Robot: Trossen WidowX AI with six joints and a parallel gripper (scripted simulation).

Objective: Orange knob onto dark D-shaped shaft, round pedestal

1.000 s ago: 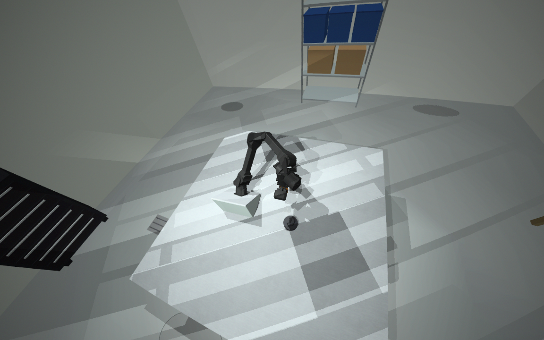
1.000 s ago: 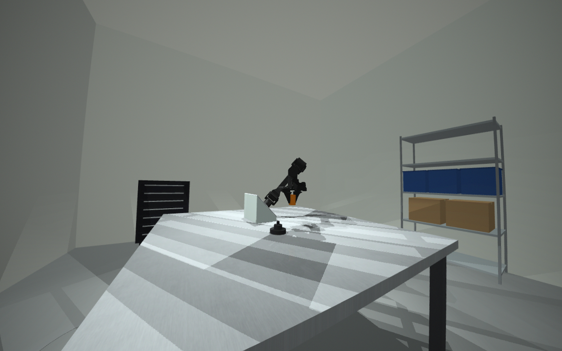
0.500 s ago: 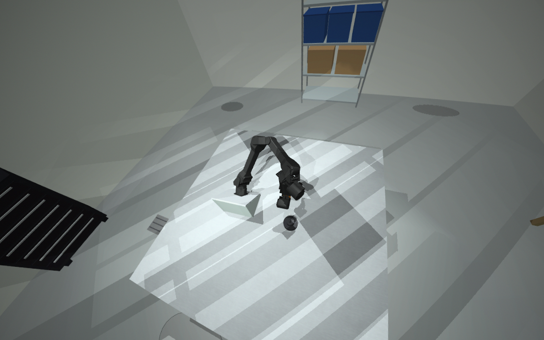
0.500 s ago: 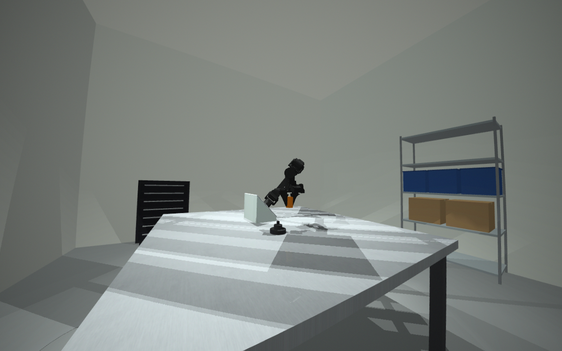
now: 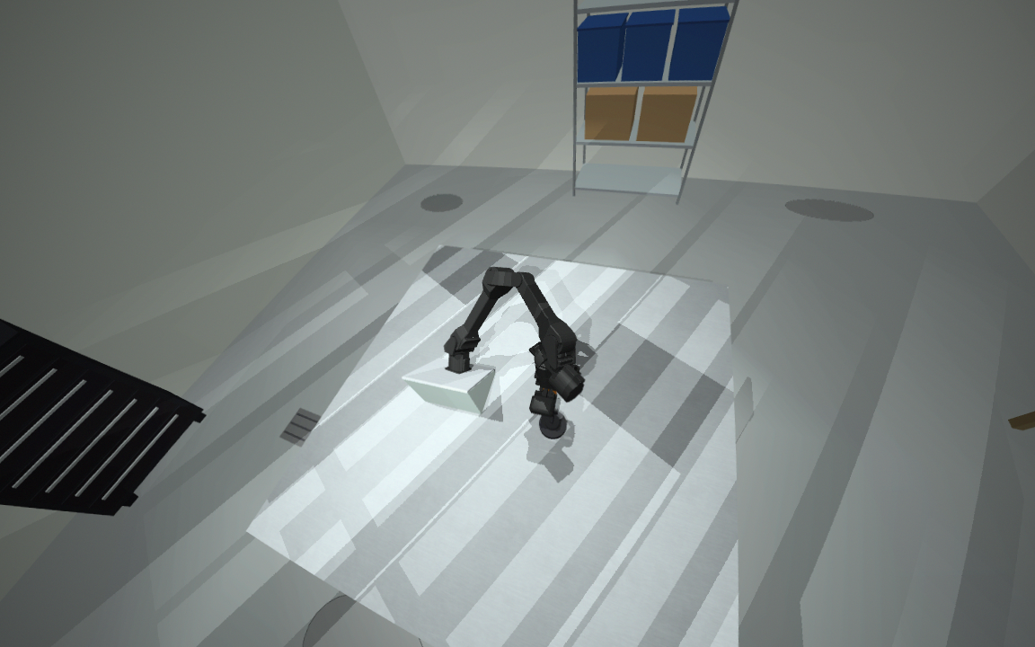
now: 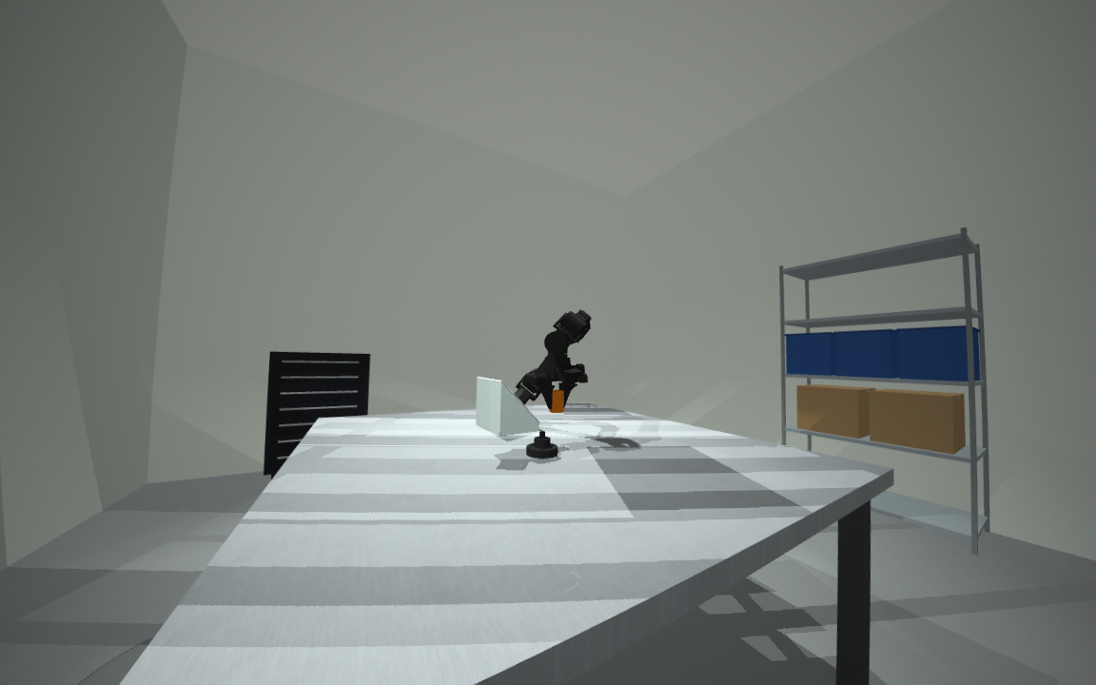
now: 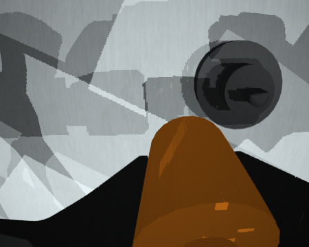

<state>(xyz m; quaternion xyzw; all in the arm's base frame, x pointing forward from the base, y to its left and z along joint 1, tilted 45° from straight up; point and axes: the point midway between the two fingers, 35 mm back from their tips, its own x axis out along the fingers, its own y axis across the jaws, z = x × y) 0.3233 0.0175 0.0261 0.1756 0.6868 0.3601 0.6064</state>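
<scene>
Right now my gripper tip is 8 cm above the dark round pedestal, 5 cm to the left of it and 3 cm short of it. Round my gripper tip: orange knob (2 cm above).
</scene>
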